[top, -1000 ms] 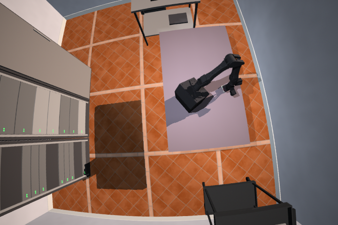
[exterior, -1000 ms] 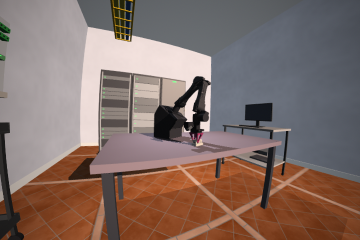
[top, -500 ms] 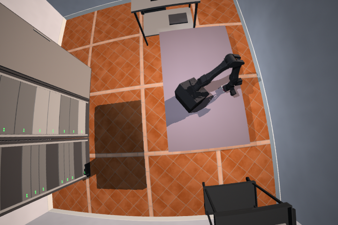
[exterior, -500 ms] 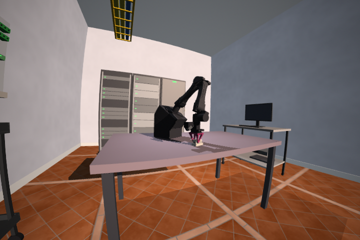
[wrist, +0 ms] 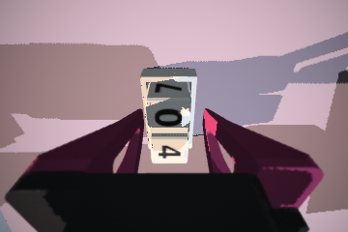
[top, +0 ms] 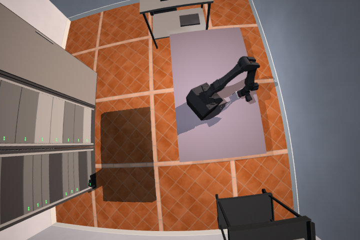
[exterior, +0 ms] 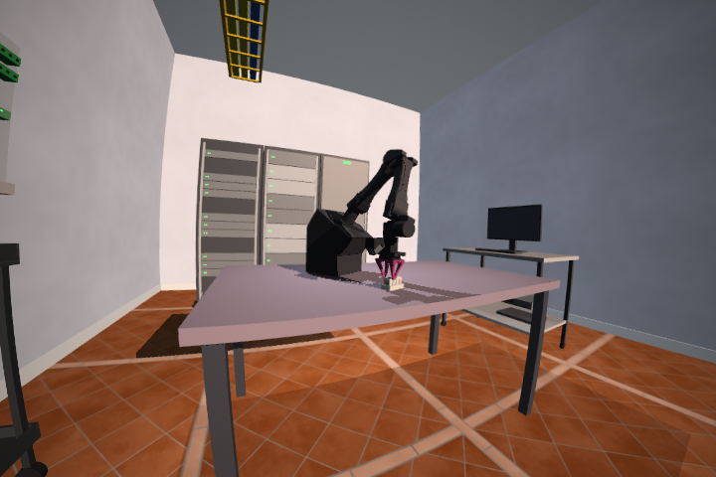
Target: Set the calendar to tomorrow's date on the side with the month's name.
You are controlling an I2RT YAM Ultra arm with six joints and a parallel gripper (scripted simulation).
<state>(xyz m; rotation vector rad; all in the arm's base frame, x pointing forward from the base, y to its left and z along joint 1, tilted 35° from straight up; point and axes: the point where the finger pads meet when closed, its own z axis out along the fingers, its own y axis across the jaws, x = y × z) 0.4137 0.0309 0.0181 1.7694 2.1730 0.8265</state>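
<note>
The cream digit cube lies 20 mm below my hand. Round my hand: cream tray: 20 mm to the left, 40 mm below.
</note>
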